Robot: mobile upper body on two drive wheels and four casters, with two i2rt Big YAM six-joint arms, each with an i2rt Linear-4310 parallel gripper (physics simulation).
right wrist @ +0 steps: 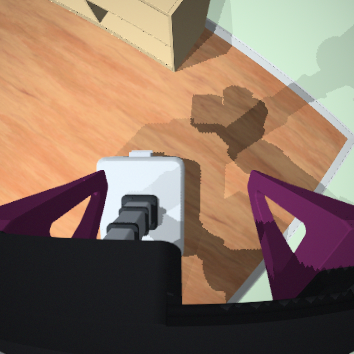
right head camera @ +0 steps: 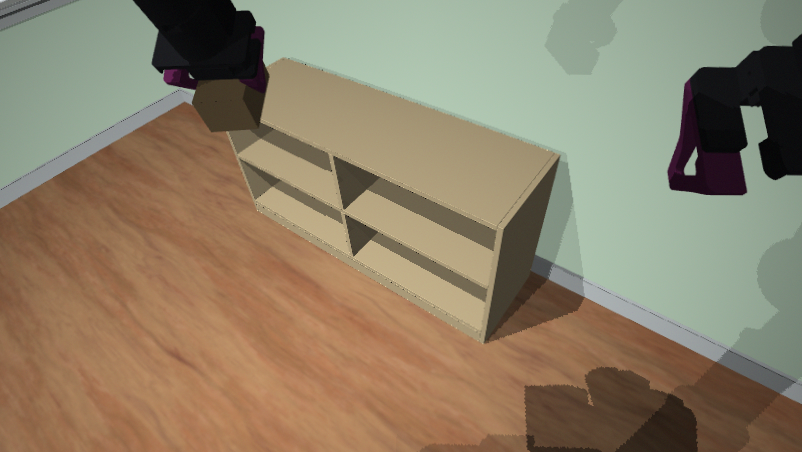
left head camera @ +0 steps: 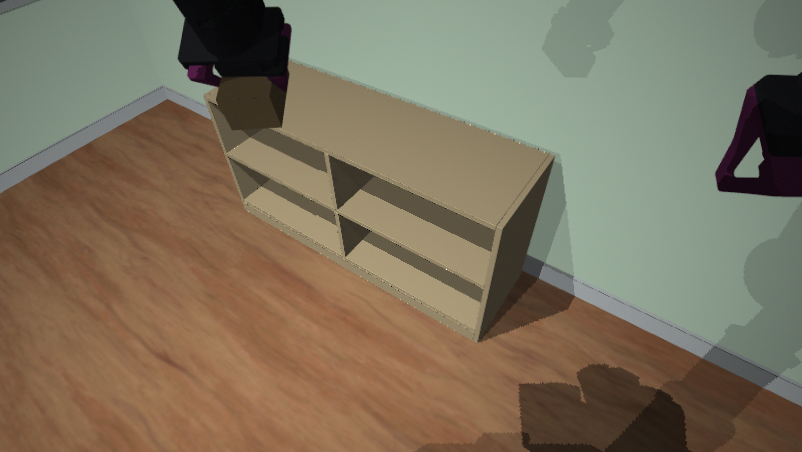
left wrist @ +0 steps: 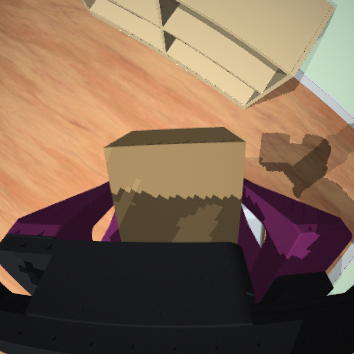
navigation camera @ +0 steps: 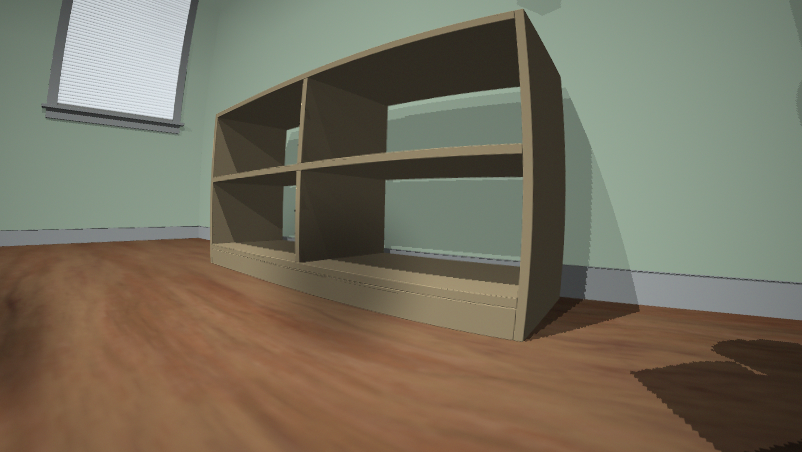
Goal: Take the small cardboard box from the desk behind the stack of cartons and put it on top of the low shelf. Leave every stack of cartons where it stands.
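Places are measured from the left arm's base along level axes (x down, y ahead, z right), in millimetres.
Pixels of known places: left gripper, between the fingertips: [left wrist: 178,178]; right gripper, between the fingertips: [right wrist: 177,177] [right head camera: 741,180] [left head camera: 783,182].
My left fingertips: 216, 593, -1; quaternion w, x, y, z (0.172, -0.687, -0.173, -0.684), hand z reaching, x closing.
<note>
Behind a point stands the place of what it marks, as x, y, z.
The small cardboard box [left head camera: 249,106] {204, 530, 5} [right head camera: 227,109] {205, 530, 8} [left wrist: 175,170] {172, 602, -2} is held in the air between the fingers of my left gripper [left head camera: 244,84] {216, 593, -1} [right head camera: 221,87] {216, 593, -1} [left wrist: 178,178] {216, 593, -1}, which is shut on it. In the head views it overlaps the left end of the low shelf [left head camera: 393,134] {800, 1307, 121} [right head camera: 398,134] {800, 1307, 124} [left wrist: 280,25] {800, 1085, 373} [right wrist: 190,35] {1215, 1047, 520} [navigation camera: 541,168] {1101, 949, 455}; in the left wrist view the shelf stands beyond it, apart. The shelf is tan, with open compartments. My right gripper [right wrist: 177,177] {140, 335, 449} is open and empty, right of the shelf in the head views. The desk and carton stacks do not show now.
A green wall [left head camera: 629,185] {837, 1108, 833} [navigation camera: 673,168] {1054, 1072, 888} runs behind the shelf and meets another wall at the left. A blinded window [navigation camera: 123,56] {170, 2015, -1733} is on that left wall. Part of the robot's white base [right wrist: 170,200] {1150, 67, 408} shows below my right gripper. Arm shadows fall on the floor.
</note>
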